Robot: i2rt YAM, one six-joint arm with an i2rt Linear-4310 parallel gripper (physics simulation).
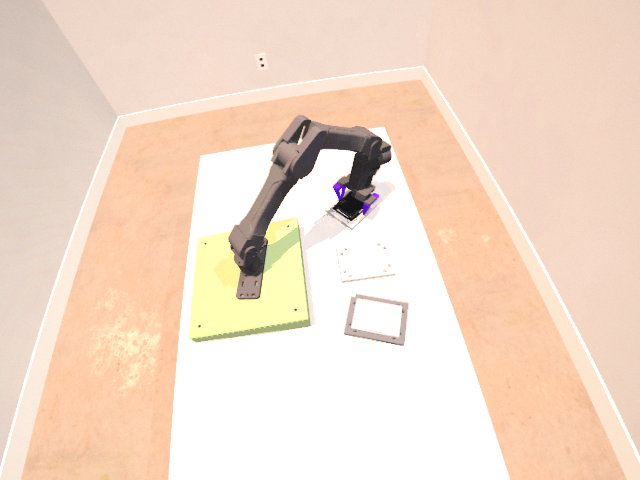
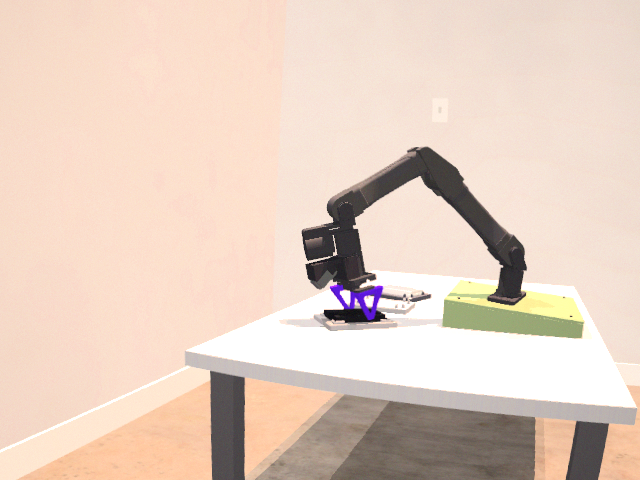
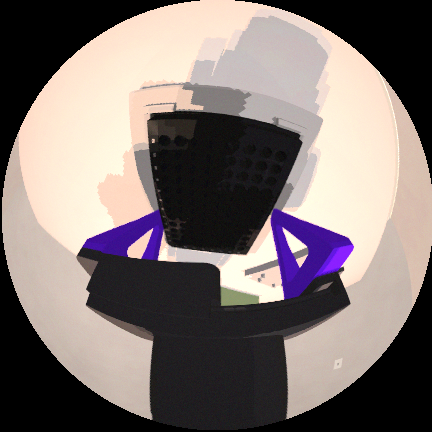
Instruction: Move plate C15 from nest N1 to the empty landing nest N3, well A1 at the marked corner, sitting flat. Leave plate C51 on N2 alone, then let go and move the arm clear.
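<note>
Plate C15 (image 1: 348, 209) (image 2: 354, 314) (image 3: 221, 181) is black with many wells. It lies flat in the white nest N1 (image 1: 352, 224) (image 2: 330, 325) at the far end of the row. My gripper (image 1: 354, 198) (image 2: 356, 304) (image 3: 217, 214) is open, lowered over the plate, with one purple finger on each long side. I cannot tell whether the fingers touch it. The empty white nest N3 (image 1: 364, 261) (image 2: 399, 308) lies in the middle of the row. White plate C51 (image 1: 377, 317) sits in the grey nest N2 (image 1: 351, 316) (image 2: 409, 295) at the near end.
The arm stands on a yellow-green base block (image 1: 248, 310) (image 2: 511, 314) (image 3: 238, 298) to the left of the nests. All of this is on a white table (image 1: 320, 403) (image 2: 403, 371) in a walled room.
</note>
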